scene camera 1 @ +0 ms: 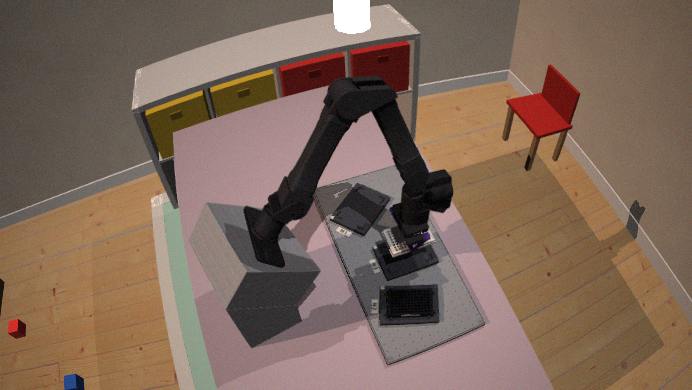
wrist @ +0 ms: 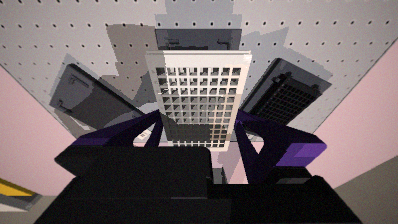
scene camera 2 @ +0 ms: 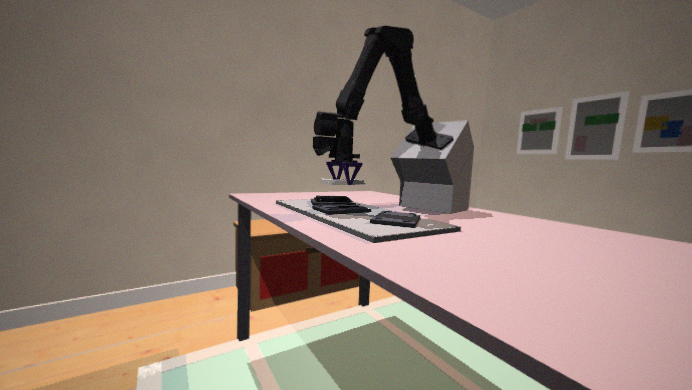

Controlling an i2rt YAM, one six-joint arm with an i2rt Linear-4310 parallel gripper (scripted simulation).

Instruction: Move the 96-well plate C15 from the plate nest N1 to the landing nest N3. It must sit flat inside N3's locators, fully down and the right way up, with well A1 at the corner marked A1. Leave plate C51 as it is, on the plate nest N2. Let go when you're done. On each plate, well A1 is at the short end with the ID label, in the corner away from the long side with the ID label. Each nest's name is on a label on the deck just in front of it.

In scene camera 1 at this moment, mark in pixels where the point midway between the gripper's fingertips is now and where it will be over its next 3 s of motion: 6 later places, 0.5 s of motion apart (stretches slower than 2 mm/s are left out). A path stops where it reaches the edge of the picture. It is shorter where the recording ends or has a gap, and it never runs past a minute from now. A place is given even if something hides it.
My gripper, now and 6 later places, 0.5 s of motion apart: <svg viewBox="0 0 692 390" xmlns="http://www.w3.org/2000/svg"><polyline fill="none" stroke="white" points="407,238 406,240 405,244 405,248 406,251 406,251 405,252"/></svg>
